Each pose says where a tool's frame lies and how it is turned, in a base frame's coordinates. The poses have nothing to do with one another.
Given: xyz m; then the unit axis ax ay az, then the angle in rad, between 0 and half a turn.
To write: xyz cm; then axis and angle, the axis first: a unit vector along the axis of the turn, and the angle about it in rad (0 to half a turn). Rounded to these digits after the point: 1 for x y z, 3 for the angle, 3 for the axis.
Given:
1: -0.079 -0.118 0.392 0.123 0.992 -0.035 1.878
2: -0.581 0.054 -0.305 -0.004 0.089 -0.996 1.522
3: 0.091 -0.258 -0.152 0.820 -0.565 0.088 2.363
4: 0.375 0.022 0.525 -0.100 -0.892 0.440 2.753
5: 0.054 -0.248 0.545 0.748 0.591 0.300 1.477
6: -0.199 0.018 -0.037 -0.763 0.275 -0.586 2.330
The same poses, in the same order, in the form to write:
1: -7.9 -11.8 39.2 0.123 0.992 -0.035 1.878
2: -58.1 5.4 -30.5 -0.004 0.089 -0.996 1.522
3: 9.1 -25.8 -15.2 0.820 -0.565 0.088 2.363
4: 37.5 2.2 52.5 -0.100 -0.892 0.440 2.753
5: 5.4 -24.8 54.5 0.748 0.591 0.300 1.477
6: -19.9 1.8 -3.7 -0.763 0.275 -0.586 2.330
